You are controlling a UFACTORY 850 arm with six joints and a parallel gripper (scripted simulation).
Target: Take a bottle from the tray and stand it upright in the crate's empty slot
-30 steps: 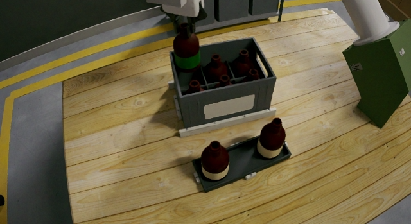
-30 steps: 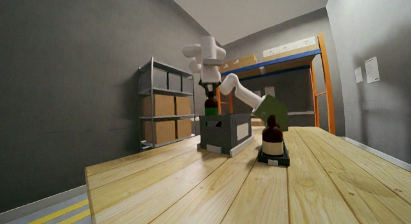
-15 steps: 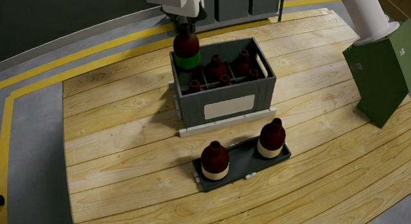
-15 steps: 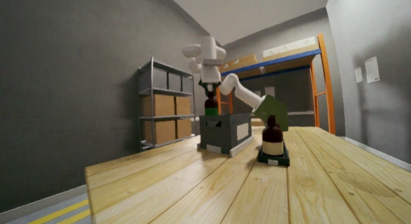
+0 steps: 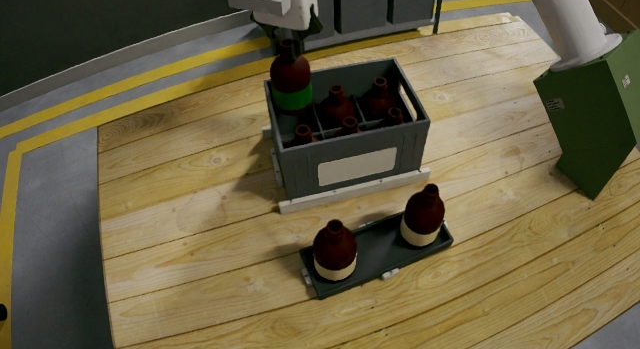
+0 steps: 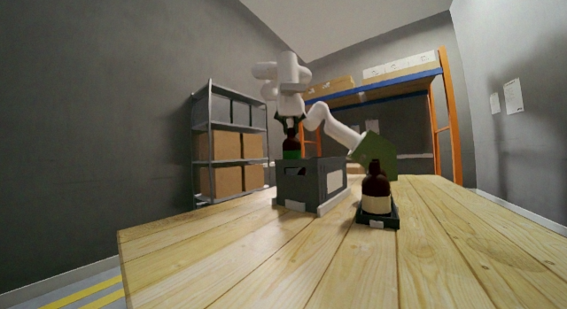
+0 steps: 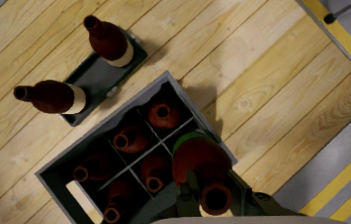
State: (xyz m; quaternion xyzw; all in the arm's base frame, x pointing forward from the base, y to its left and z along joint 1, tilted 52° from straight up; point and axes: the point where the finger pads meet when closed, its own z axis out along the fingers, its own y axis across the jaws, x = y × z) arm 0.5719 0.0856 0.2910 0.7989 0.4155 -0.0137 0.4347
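The bottle is 70 mm below my hand. Round my hand: crate 80 mm behind, 50 mm to the left, 210 mm below; dark tray 60 mm behind, 290 mm to the left, 280 mm below.
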